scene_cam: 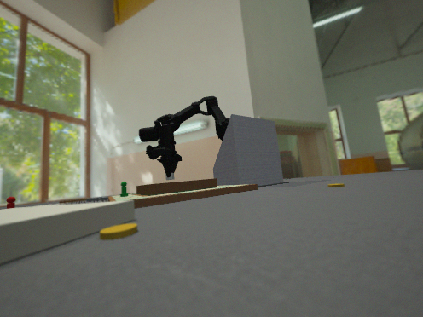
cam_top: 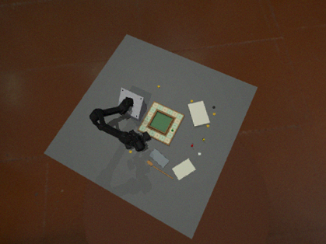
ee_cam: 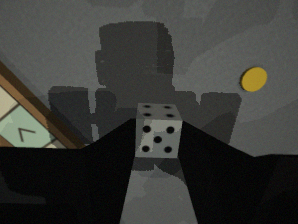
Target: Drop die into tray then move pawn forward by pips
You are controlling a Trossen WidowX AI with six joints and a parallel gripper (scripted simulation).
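Now: the green pawn 20 cm ahead of my gripper tip, 19 cm to the left of it and 3 cm below it. The rest, counted from my gripper tip: green dice tray 23 cm to the left, 10 cm ahead, 5 cm below; then white die right at my gripper tip; then grey block 18 cm ahead, 5 cm to the right, 5 cm below.
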